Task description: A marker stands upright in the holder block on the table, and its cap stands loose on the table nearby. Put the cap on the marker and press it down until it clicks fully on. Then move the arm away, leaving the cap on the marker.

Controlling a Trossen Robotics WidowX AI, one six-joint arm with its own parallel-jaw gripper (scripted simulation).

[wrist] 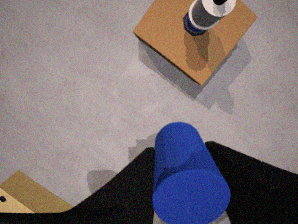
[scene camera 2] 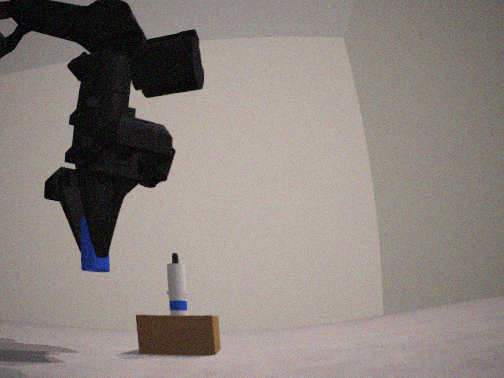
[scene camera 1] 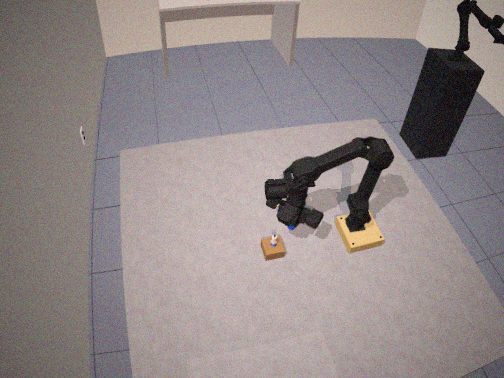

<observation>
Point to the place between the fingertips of the gripper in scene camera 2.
At 94,259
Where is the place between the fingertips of the gripper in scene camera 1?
At 291,224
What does the gripper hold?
A blue cap.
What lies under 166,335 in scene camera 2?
A brown holder block.
</observation>
